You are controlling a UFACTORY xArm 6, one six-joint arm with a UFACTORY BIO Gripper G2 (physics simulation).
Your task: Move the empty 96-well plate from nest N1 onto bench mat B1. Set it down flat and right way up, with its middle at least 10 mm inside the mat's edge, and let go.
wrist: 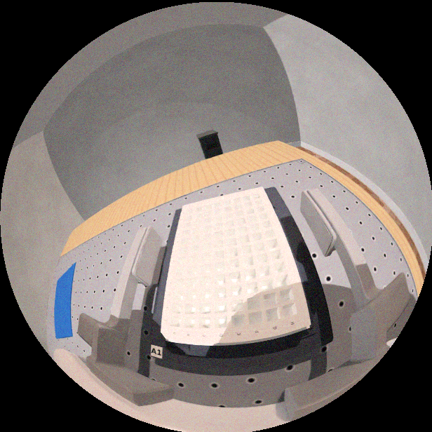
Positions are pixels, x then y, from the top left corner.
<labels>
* gripper: 224,217
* white 96-well plate: 232,279
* dark nest: 272,350
</labels>
